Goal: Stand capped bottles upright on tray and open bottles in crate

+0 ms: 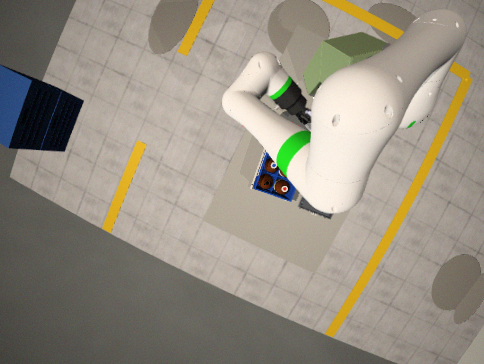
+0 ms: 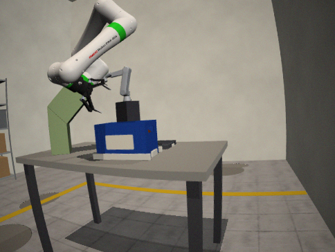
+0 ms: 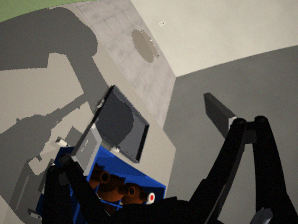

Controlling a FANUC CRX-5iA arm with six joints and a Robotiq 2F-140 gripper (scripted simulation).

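Now: hand 220 mm above the bottle, 210 mm short of it and 50 mm to the left of it. The rest, counted from my hand: crate: 220 mm below, 190 mm ahead, 10 mm to the right; then tray: 290 mm below, 260 mm to the left, 110 mm ahead.
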